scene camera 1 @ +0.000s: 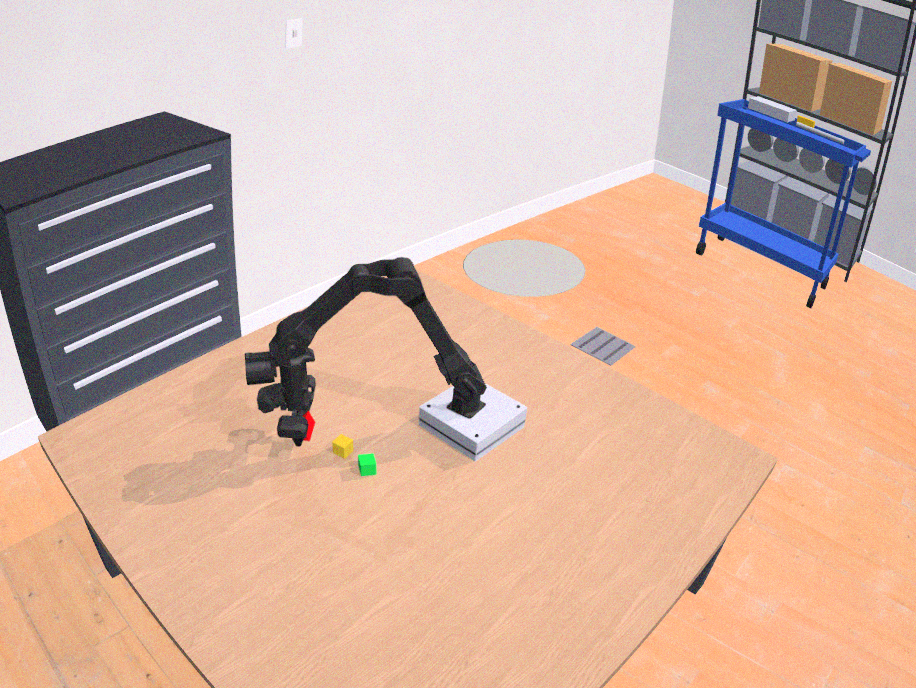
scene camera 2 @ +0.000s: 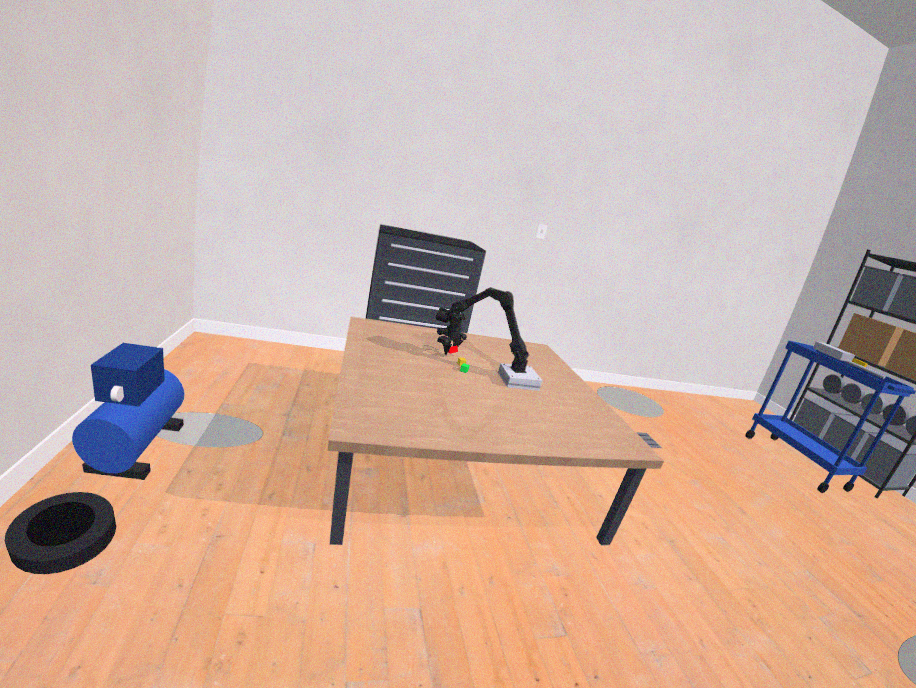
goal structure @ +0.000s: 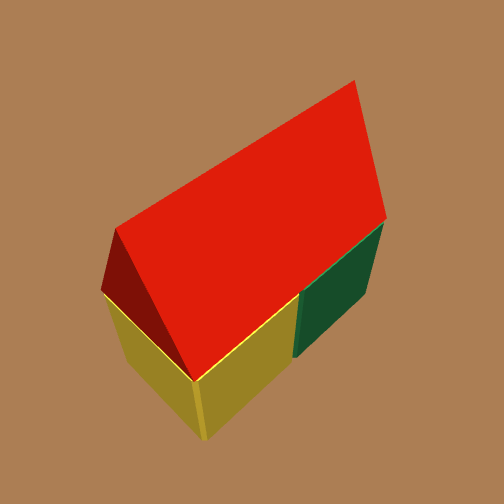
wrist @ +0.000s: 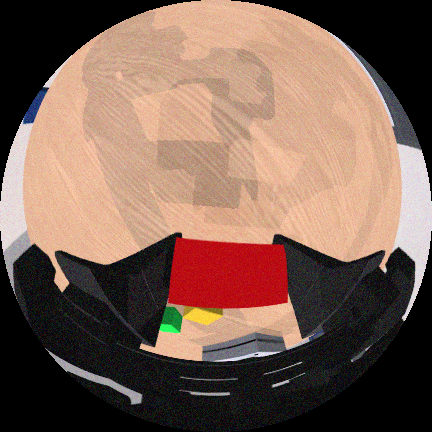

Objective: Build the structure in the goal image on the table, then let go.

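Where they show: gripper, between the fingertips: (scene camera 2: 449,353) (wrist: 228,239); arm's base, origin of its link: (scene camera 1: 466,406) (scene camera 2: 518,370).
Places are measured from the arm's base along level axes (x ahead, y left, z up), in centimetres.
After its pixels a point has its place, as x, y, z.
Note:
My gripper (scene camera 1: 301,430) @(28.6, -23.7, -3.4) (scene camera 2: 448,347) @(28.6, -23.7, -3.4) (wrist: 228,239) @(28.6, -23.7, -3.4) is shut on a red block (scene camera 1: 310,426) @(26.9, -21.9, -0.9) (scene camera 2: 453,349) @(27.7, -21.7, -0.3) (wrist: 230,280) @(28.5, -23.2, 0.0) and holds it above the table; in the wrist view the block spans the gap between the two black fingers. A small yellow cube (scene camera 1: 342,446) @(25.9, -13.5, -2.3) (scene camera 2: 461,360) @(25.6, -13.1, -2.5) (wrist: 204,315) @(24.6, -15.3, -2.3) sits on the table, between the gripper and the green cube in scene camera 1. The green cube (scene camera 1: 367,465) @(26.8, -5.8, -2.5) (scene camera 2: 464,368) @(26.3, -5.5, -3.5) (wrist: 171,320) @(25.7, -9.2, -3.0) sits close to the yellow one, with a gap between them. Part of the yellow cube is hidden behind the red block in the wrist view.
The arm's light grey base (scene camera 1: 488,414) @(-0.7, 5.4, 0.0) (scene camera 2: 520,378) @(3.3, 9.4, -0.2) stands on the wooden table (scene camera 1: 459,577) @(37.8, 25.1, -5.6) (scene camera 2: 444,414) @(48.1, 35.2, -5.6), to the right of the cubes in both scene views. A dark drawer cabinet (scene camera 1: 125,244) (scene camera 2: 425,277) stands behind the table. A blue cart (scene camera 1: 766,236) stands far off at the right.

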